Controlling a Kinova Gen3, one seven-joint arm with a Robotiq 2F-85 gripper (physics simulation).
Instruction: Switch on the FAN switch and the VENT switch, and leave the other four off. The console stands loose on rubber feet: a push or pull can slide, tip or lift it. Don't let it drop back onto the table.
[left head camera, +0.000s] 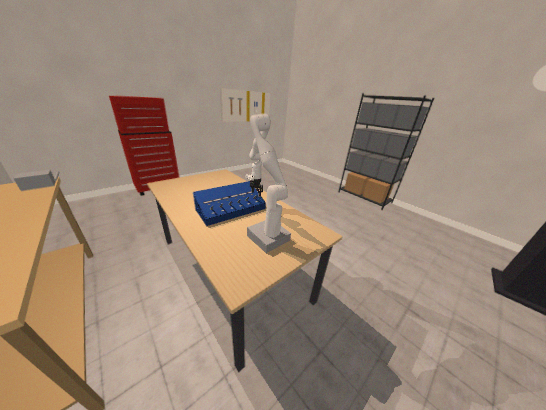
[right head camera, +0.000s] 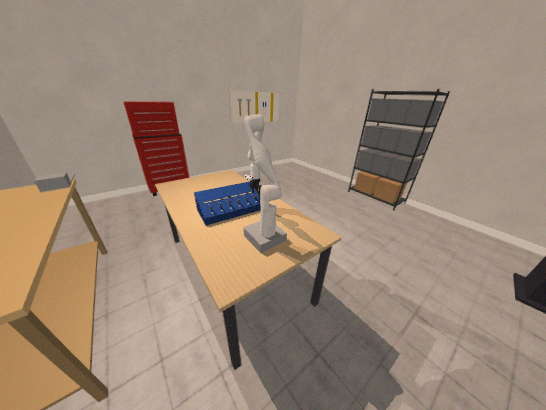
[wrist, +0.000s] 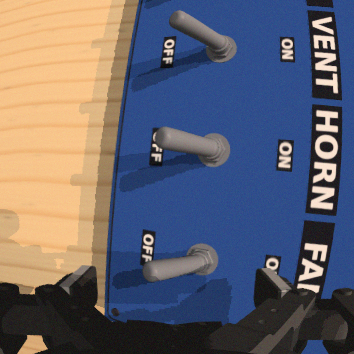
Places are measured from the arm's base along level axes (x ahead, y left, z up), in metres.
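Pixels of known places: gripper, fingertip midpoint: (left head camera: 256, 194) (right head camera: 255, 194) (wrist: 175, 286); arm's base at its link origin: (left head camera: 271, 232) (right head camera: 266, 232).
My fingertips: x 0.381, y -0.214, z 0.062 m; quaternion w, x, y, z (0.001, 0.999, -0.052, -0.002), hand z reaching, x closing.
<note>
Ahead of a thing's pixels: the offset from my fingertips to its middle. Level surfaces: height alone.
The blue console (left head camera: 225, 192) (right head camera: 222, 195) (wrist: 255, 100) sits on the table with a row of toggle switches. In the wrist view the FAN switch @[0.001 m ahead, 0.006 m left, 0.019 m down] (wrist: 175, 267), the HORN switch @[0.015 m ahead, 0.076 m left, 0.019 m down] (wrist: 190, 142) and the VENT switch @[0.029 m ahead, 0.147 m left, 0.019 m down] (wrist: 200, 32) all lean toward their OFF labels. My gripper (left head camera: 256, 190) (right head camera: 255, 186) (wrist: 175, 286) is open and empty, over the console's FAN end. In the wrist view its fingertips appear to either side of the FAN lever and slightly below it; the right finger partly covers the FAN label and its ON label. The other three switches' labels are not readable.
The wooden table @[0.127 m down] (left head camera: 225, 270) (right head camera: 220, 270) carries the console and the arm's grey base (left head camera: 257, 237) (right head camera: 255, 237), which stands close to the console's FAN end. A second wooden table (left head camera: 25, 220) (right head camera: 35, 220) is at the left. A red tool cabinet and a shelf rack stand farther back.
</note>
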